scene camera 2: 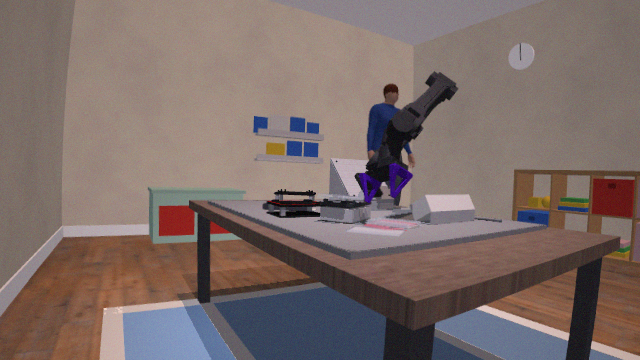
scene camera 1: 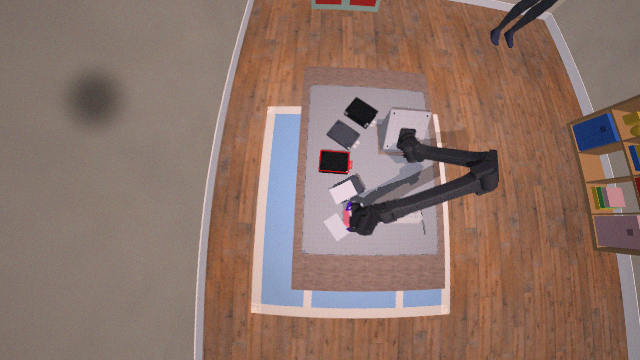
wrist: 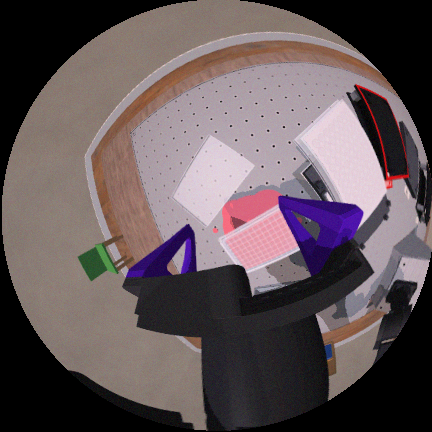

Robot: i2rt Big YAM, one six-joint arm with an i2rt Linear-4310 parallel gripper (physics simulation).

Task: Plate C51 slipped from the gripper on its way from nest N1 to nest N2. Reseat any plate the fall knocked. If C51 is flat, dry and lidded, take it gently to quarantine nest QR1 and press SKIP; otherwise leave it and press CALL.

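Places are measured from the arm's base along level axes (x ahead, y left, z up), in centimetres.
Pixels of known places: gripper, fingertip midpoint: [scene camera 2: 379, 199] [scene camera 1: 346, 219] [wrist: 233, 214]; arm's base, origin of the base link: [scene camera 2: 367, 186] [scene camera 1: 405, 138].
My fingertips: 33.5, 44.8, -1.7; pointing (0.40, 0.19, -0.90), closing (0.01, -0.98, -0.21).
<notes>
For each thing: its top centre in the pictures, then the offset to it from my fingertips, as dx, dy, dz.
- pink-filled plate, middle of its top: [wrist: 262, 244] [scene camera 2: 394, 220] -7.3, -1.7, -5.9
- pink puddle, middle of its top: [wrist: 267, 209] -2.2, -3.6, -7.2
- clear flat lid, middle of its top: [wrist: 206, 182] [scene camera 2: 376, 228] [scene camera 1: 336, 227] +4.5, +4.2, -6.6
- white plate, middle of its top: [wrist: 361, 166] [scene camera 2: 341, 193] [scene camera 1: 343, 191] +1.8, -14.3, +0.7
- red-rimmed nest, middle of its top: [scene camera 2: 297, 200] [scene camera 1: 334, 161] +6.5, -31.6, -2.7
- white button box, middle of its top: [scene camera 2: 444, 194] [scene camera 1: 403, 215] -29.4, -2.5, +1.1
A pink-filled plate [wrist: 262, 239] [scene camera 2: 400, 223] lies on the mat beside a pink puddle [wrist: 252, 201] and a few drops. A clear flat lid [wrist: 212, 180] [scene camera 1: 337, 227] [scene camera 2: 376, 231] lies apart from it. My gripper [wrist: 233, 214] [scene camera 1: 348, 217] [scene camera 2: 381, 199] is open and empty above this plate, one finger on each side in the wrist view. A white plate [wrist: 345, 150] [scene camera 1: 343, 192] sits off-centre on a dark-topped nest [wrist: 316, 181] [scene camera 1: 358, 183]. The red-rimmed nest [wrist: 384, 134] [scene camera 1: 334, 161] bears no plate. The plates' labels cannot be read.
A white button box [scene camera 2: 444, 209] [scene camera 1: 415, 218] stands on the mat, partly under my arm in the overhead view; its buttons are hidden. Two more dark nests [scene camera 1: 343, 134] [scene camera 1: 361, 112] and a white slanted panel [scene camera 1: 407, 120] stand farther along. A person [scene camera 2: 381, 122] stands beyond the table.
</notes>
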